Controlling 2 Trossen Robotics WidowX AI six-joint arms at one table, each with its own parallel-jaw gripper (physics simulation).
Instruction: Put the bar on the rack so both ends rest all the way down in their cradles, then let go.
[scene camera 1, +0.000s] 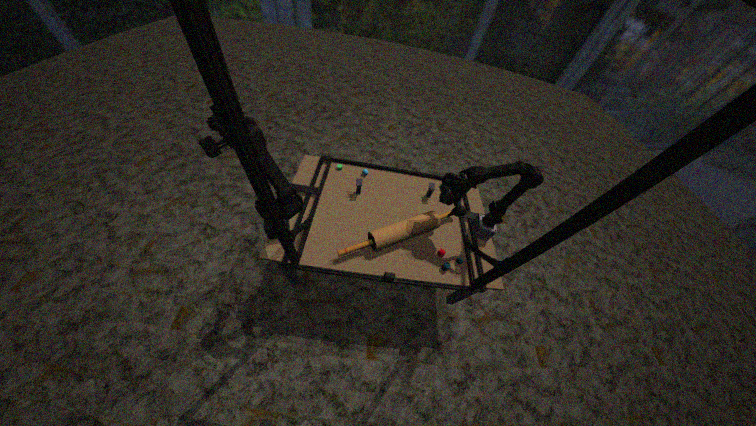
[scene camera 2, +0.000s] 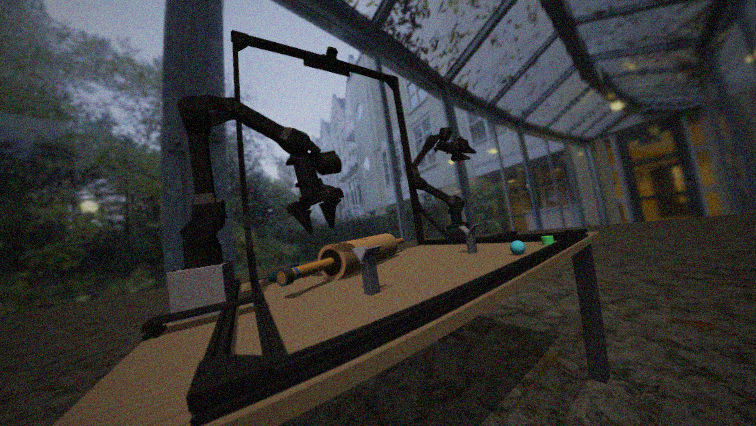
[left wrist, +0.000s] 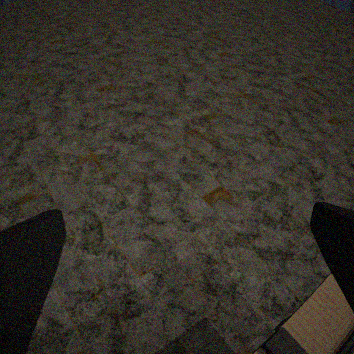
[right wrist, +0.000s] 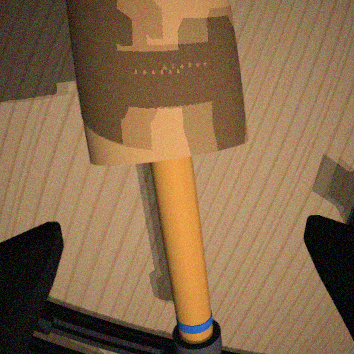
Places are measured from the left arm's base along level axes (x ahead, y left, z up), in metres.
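Pixels of known places: left gripper, fingertip midpoint: (scene camera 2: 473, 155) (left wrist: 191, 219); right gripper, fingertip midpoint: (scene camera 1: 443, 208) (scene camera 2: 321, 230) (right wrist: 185, 232); left arm's base at its link origin: (scene camera 2: 457, 223); right arm's base at its link origin: (scene camera 1: 487, 222) (scene camera 2: 203, 266).
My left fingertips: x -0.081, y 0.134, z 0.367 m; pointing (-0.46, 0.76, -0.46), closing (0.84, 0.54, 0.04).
Observation:
For each thing: its middle in the pictures, then the offset to it from my left fingertips.
- blue ball at the middle of its body: (scene camera 2: 517, 247) (scene camera 1: 365, 172) dx +0.623, dy +0.162, dz -0.441 m
- green piece at the middle of its body: (scene camera 2: 547, 240) (scene camera 1: 339, 167) dx +0.475, dy +0.244, dz -0.448 m
- red piece at the middle of its body: (scene camera 1: 441, 253) dx +0.851, dy -0.474, dz -0.448 m
The bar (scene camera 1: 404, 230) (scene camera 2: 391, 243) (right wrist: 160, 90) is a thick wooden roller with thin orange ends and lies slantwise on the table. Its thin end in the right wrist view has a blue band and a dark cap. The rack is two separate grey posts with forked tops: one post (scene camera 1: 358, 186) (scene camera 2: 370, 272) and another post (scene camera 1: 430, 190) (scene camera 2: 470, 239). Both cradles hold nothing. My right gripper (scene camera 2: 318, 227) (right wrist: 185, 232) is open, pointing down above the bar's blue-banded end. My left gripper (scene camera 2: 465, 150) (left wrist: 191, 219) is open and raised, far from the bar, with floor beneath it in its wrist view.
A blue ball (scene camera 1: 365, 171) (scene camera 2: 517, 247) and a green piece (scene camera 1: 339, 166) (scene camera 2: 547, 240) lie near one table corner. A red piece (scene camera 1: 441, 252) and two teal pieces (scene camera 1: 445, 266) (scene camera 1: 459, 260) lie beside the bar. A dark frame with tall posts (scene camera 2: 240, 158) (scene camera 2: 403, 132) stands on the table.

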